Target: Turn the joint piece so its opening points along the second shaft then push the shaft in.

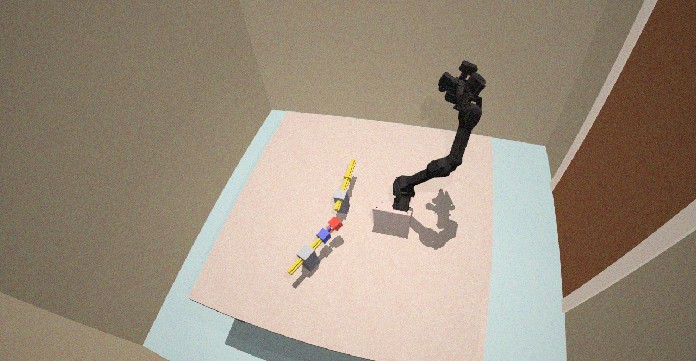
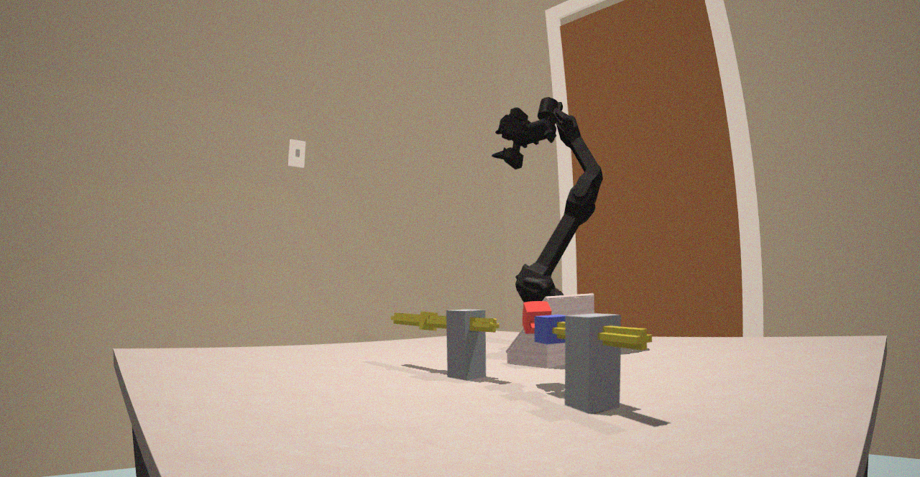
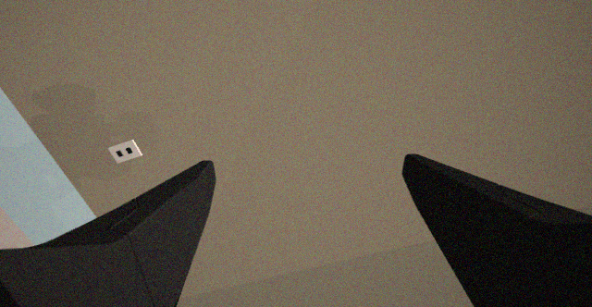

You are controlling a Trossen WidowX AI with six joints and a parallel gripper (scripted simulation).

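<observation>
My gripper tip is 39 cm short of the red joint piece, 54 cm to the right of it and 48 cm above it.
</observation>
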